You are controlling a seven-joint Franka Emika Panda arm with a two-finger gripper.
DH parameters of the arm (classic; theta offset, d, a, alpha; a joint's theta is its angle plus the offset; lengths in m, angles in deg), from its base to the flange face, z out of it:
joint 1: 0 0.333 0 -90
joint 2: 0 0 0 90
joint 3: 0 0.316 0.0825 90
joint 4: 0 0 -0.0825 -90
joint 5: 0 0.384 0 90
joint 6: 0 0 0.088 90
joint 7: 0 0.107 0 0
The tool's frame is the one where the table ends.
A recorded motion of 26 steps. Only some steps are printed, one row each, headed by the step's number.
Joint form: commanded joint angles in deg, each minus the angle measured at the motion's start. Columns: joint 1, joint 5, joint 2, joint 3, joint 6, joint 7, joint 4.
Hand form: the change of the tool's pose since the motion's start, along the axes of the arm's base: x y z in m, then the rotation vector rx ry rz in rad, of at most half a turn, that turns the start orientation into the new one. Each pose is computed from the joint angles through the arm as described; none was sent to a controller.
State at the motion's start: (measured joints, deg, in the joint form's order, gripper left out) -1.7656 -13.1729 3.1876 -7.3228 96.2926 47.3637 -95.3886
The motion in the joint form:
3: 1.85 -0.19 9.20 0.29 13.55 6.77 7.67
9: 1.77 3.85 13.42 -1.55 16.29 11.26 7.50
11: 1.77 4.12 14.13 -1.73 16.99 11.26 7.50
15: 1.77 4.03 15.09 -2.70 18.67 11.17 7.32
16: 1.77 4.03 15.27 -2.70 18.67 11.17 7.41
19: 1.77 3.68 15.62 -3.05 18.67 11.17 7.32
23: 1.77 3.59 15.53 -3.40 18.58 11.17 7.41
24: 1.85 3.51 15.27 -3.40 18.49 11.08 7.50
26: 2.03 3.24 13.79 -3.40 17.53 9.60 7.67
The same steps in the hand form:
3: 0.0745 0.0242 -0.0103 -0.0372 -0.2288 -0.0174
9: 0.0904 0.0100 -0.0550 0.0162 -0.2240 -0.1365
11: 0.0934 0.0086 -0.0619 0.0183 -0.2241 -0.1385
15: 0.0968 -0.0010 -0.0710 0.0083 -0.2329 -0.1457
16: 0.0975 -0.0010 -0.0723 0.0079 -0.2313 -0.1456
19: 0.0975 -0.0049 -0.0768 -0.0006 -0.2232 -0.1489
23: 0.0966 -0.0086 -0.0749 -0.0046 -0.2247 -0.1541
24: 0.0961 -0.0077 -0.0713 -0.0055 -0.2288 -0.1509
26: 0.0910 -0.0061 -0.0544 -0.0080 -0.2348 -0.1246

